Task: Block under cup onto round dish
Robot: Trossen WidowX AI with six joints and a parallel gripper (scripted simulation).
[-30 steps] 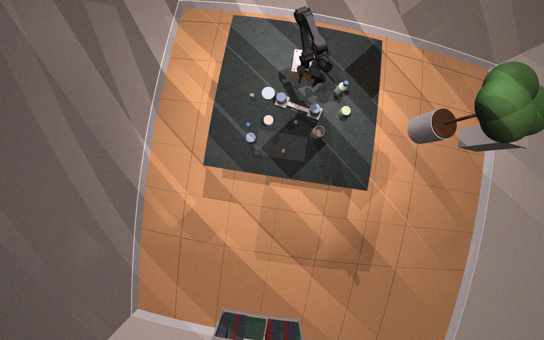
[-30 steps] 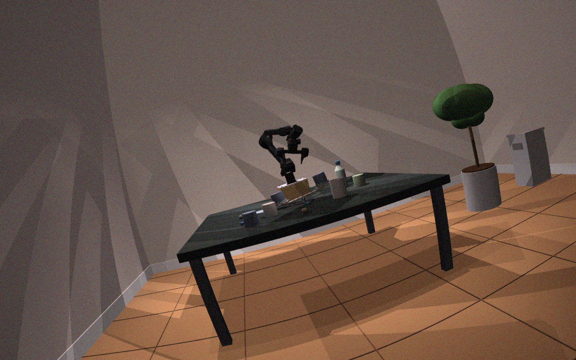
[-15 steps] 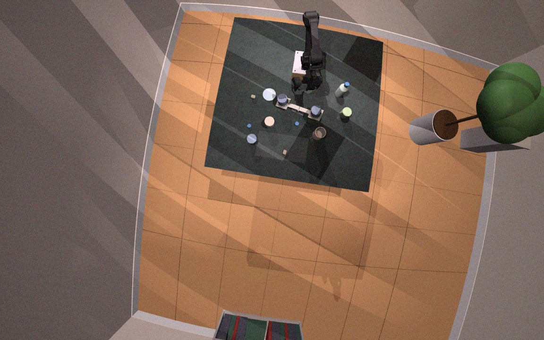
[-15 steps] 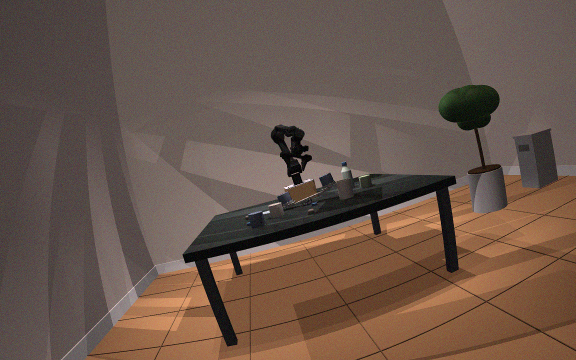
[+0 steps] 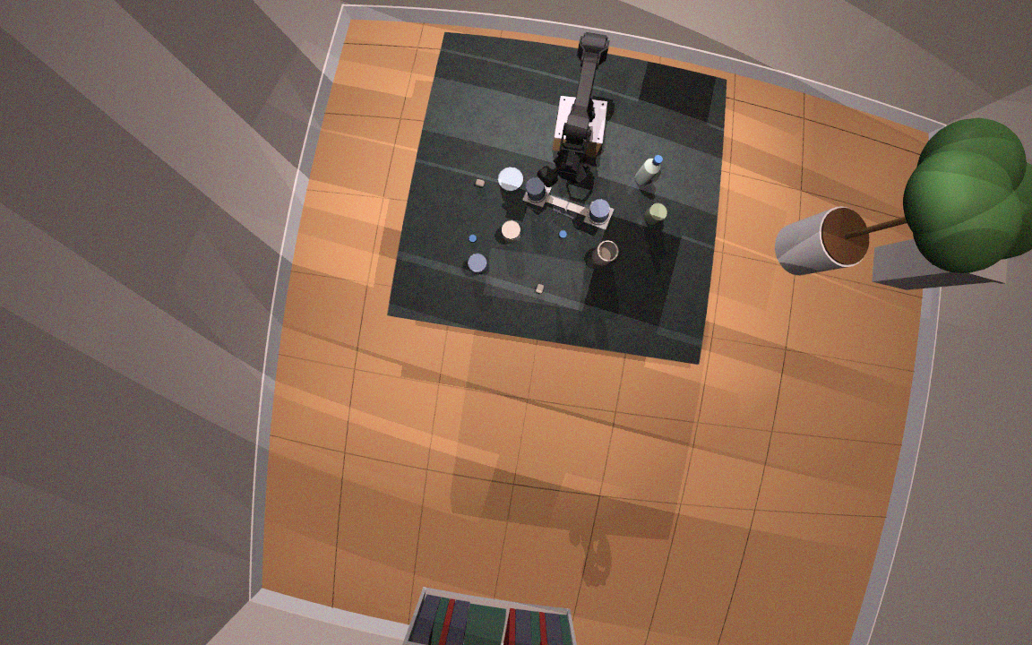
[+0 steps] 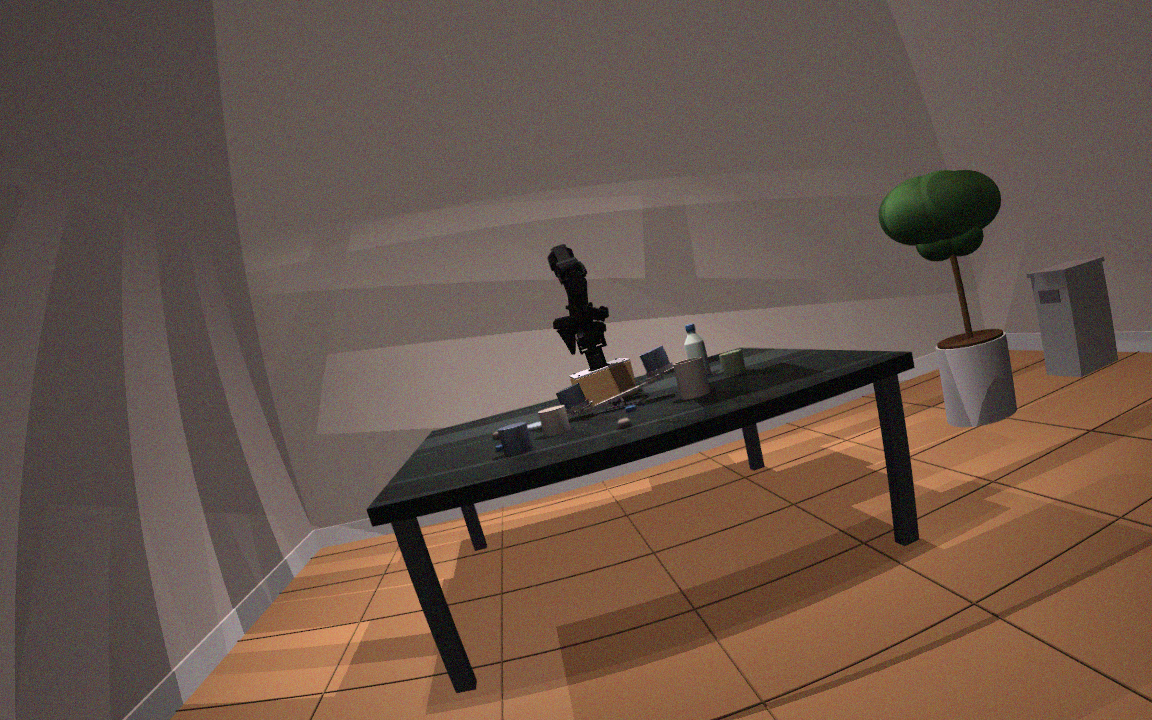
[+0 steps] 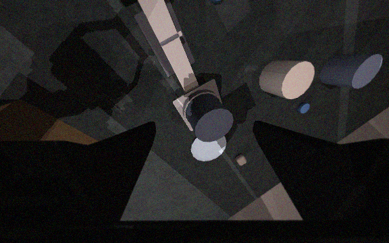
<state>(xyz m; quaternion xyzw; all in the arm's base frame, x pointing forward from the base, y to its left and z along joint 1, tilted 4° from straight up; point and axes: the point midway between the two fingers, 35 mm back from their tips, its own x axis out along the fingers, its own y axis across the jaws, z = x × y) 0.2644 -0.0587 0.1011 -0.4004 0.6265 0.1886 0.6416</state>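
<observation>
The grey block lies 60 mm to the right of my gripper tip and 130 mm below it. Round my gripper tip: round grey dish (50 mm behind, 170 mm to the right, 170 mm below); cream cup (190 mm ahead, 130 mm to the right, 130 mm below); balance beam (40 mm ahead, 70 mm to the left, 130 mm below).
</observation>
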